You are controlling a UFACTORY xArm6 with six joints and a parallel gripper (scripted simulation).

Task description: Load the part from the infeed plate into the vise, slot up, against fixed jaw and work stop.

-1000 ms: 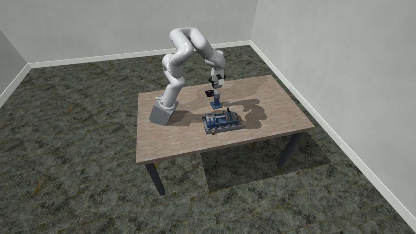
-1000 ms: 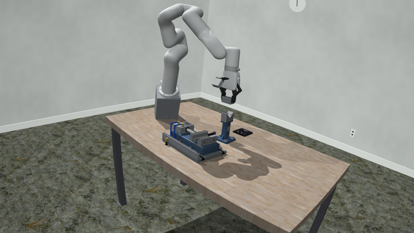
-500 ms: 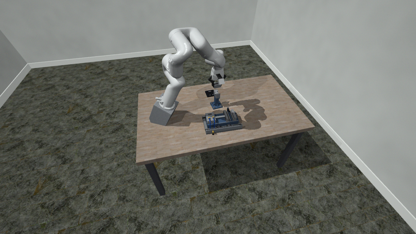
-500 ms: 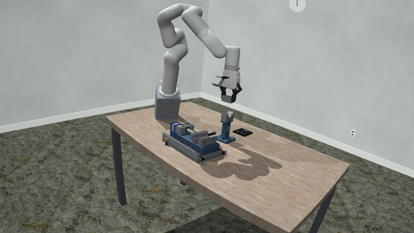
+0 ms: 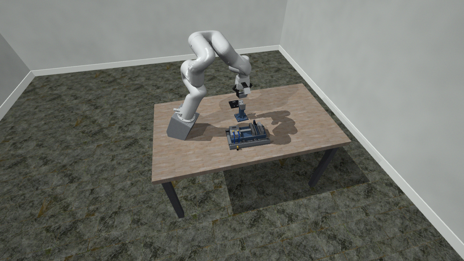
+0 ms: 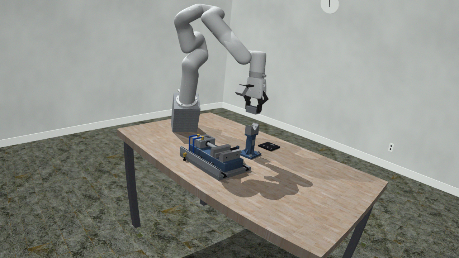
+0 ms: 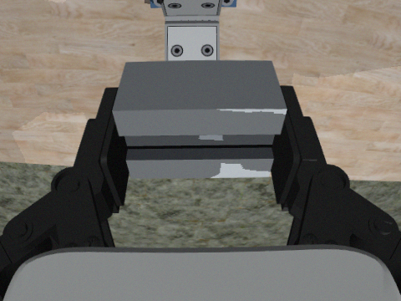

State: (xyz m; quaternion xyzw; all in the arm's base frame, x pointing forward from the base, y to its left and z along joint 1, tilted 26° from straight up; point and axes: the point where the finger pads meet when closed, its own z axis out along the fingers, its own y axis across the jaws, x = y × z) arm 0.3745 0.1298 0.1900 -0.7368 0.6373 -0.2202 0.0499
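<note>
My hand is 220 mm to the left of the moving jaw, 170 mm above it and 20 mm short of it. Also, from my hand: dark work stop rod 170 mm to the right, 160 mm below, 60 mm ahead; then blue v-block stand 190 mm below; then grey block right at my hand.
</note>
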